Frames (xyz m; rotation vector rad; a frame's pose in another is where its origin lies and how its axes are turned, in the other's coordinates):
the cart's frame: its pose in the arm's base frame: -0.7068 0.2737 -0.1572 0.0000 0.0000 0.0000
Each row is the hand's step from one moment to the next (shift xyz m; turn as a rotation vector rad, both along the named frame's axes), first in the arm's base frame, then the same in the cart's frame.
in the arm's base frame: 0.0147 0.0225 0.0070 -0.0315 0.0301 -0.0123
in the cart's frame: 0.0147 0.0225 0.0070 -0.0315 0.0301 -0.0123
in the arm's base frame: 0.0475 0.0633 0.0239 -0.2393 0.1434 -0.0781
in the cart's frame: 0.0475 0.0633 0.0239 -0.2393 0.1434 -0.0781
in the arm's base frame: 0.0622 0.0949 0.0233 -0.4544 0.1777 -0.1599
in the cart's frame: 0.0622 0.0949 0.0233 -0.4544 0.1777 -0.1599
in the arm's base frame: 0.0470 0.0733 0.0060 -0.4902 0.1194 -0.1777
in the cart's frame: 0.0470 0.0733 0.0060 -0.4902 0.1194 -0.1777
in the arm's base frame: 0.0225 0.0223 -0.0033 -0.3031 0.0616 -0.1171
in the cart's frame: 0.0225 0.0223 -0.0033 -0.3031 0.0616 -0.1171
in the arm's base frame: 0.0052 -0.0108 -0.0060 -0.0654 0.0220 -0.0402
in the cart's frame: 0.0052 -0.0108 -0.0060 -0.0654 0.0220 -0.0402
